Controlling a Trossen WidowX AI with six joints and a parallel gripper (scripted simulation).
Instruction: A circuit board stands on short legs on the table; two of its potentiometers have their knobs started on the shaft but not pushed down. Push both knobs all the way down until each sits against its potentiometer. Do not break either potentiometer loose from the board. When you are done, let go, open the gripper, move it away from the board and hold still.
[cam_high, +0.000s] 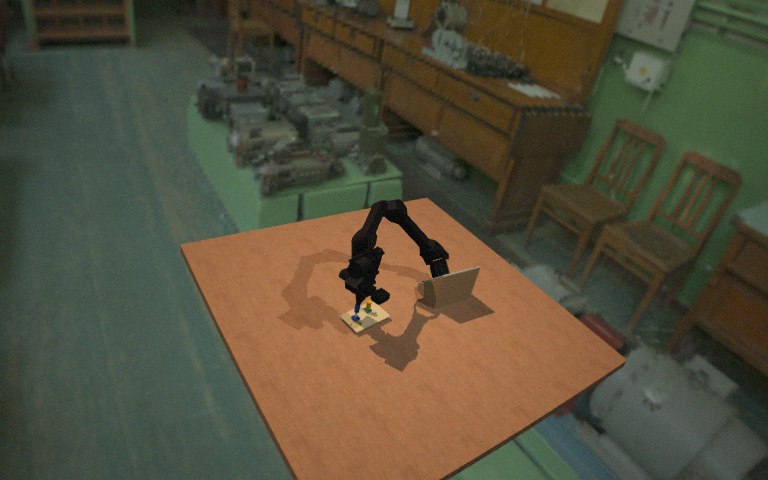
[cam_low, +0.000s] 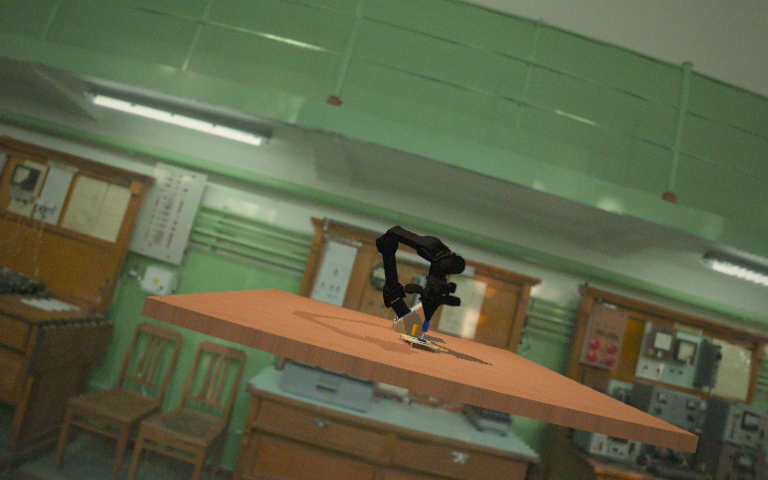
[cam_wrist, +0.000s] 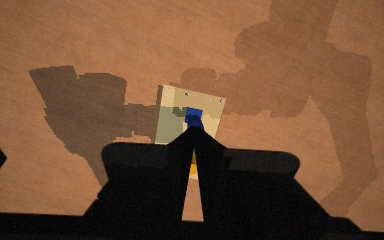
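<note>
Now: the blue knob 2 cm below my gripper tip. Round my gripper tip: yellow knob (6 cm behind, 4 cm below, 2 cm to the right).
</note>
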